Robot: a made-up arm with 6 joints.
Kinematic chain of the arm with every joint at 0, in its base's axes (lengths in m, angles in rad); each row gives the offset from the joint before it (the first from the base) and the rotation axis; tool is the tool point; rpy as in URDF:
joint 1: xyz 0 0 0.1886 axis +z
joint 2: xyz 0 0 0 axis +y
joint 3: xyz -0.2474 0 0.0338 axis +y
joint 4: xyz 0.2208 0 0.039 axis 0.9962 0 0.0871
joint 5: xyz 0 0 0 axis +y
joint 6: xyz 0.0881 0 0.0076 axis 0.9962 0 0.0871
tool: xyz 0 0 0 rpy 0 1.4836 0
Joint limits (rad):
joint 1: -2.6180..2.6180
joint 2: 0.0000..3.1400
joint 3: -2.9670..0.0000
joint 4: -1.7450..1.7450
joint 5: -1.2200..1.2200
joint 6: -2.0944..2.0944
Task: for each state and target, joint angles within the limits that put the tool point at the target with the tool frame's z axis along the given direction. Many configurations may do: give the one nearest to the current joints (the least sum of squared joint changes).
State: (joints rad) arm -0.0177 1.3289 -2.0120 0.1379 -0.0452 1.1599
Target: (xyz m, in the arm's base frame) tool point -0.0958 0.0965 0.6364 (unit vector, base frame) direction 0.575 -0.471 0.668
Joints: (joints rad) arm -0.7555 0.5861 -2.0453 0.0708 0.8143 1.1599
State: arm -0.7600 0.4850 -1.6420 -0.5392 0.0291 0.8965
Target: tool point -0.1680 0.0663 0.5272 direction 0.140 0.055 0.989
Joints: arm -0.3285 0.0018 -1.1422 -0.4082 -0.2473 0.8965
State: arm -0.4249 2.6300 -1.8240 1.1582 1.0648 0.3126
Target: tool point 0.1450 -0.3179 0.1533 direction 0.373 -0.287 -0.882
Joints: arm -1.2053 2.0884 -1.1471 0.7263 0.3792 0.3126
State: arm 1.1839 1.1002 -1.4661 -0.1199 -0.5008 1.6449
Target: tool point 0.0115 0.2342 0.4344 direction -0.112 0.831 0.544
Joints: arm 1.4385 1.2024 -0.8245 -0.2850 -0.9028 1.6449
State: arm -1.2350 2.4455 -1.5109 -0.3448 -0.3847 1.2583
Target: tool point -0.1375 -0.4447 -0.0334 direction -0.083 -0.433 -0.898
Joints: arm -1.8808 3.0267 -2.1924 0.1456 0.3738 1.2583
